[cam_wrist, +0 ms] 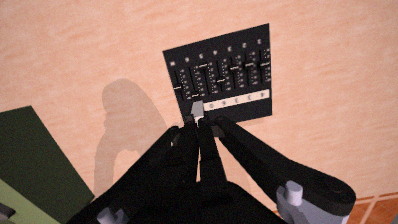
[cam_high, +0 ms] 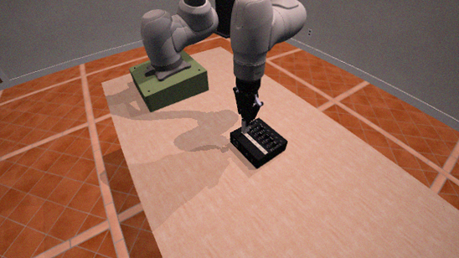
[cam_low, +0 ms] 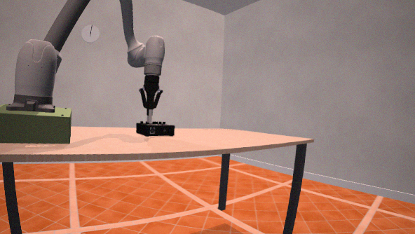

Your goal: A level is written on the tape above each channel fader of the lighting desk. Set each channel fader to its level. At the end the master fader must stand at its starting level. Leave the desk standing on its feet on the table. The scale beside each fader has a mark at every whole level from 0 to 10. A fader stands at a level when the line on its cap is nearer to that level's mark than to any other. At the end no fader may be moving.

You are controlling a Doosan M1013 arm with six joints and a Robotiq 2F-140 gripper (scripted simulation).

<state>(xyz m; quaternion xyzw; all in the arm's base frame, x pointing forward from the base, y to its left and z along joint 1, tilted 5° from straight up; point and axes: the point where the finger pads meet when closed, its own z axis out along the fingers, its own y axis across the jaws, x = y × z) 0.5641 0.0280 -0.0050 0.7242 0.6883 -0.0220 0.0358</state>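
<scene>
Now: hand 40 mm to the right of the fader cap, 30 mm above it and 20 mm past it.
</scene>
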